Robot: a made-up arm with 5 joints.
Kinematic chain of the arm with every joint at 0, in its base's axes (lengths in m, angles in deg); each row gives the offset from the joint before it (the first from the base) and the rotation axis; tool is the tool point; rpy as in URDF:
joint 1: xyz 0.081 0 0.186 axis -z
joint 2: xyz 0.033 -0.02 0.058 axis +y
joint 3: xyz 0.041 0 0.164 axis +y
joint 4: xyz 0.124 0 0.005 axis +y
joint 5: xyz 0.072 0.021 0 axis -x
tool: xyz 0 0 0 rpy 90 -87.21 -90
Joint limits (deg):
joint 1: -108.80..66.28
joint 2: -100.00..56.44
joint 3: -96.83..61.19
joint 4: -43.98..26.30
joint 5: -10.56..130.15
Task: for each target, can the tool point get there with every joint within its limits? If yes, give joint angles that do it. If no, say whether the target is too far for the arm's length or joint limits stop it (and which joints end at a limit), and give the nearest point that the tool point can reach.
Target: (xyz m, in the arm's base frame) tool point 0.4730 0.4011 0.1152
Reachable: no: too far | nearest point 0.3379 0.2628 0.2124 | short by 0.216 m
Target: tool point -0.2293 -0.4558 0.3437
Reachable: no: too far | nearest point -0.1030 -0.2703 0.3054 | short by 0.228 m
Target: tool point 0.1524 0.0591 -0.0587
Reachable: no: joint limits stop it (at a limit: joint 2) | nearest point 0.1888 0.0892 0.1115 | short by 0.177 m
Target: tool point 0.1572 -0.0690 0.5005
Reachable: yes | joints 42.74 -45.53 6.03 15.22 106.84
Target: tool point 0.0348 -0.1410 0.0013
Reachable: no: joint limits stop it (at a limit: joint 1, joint 2) | nearest point 0.1385 -0.1283 0.1113 | short by 0.152 m
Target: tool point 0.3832 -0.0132 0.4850
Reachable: yes | joints 2.69 30.22 -58.80 -22.75 76.43
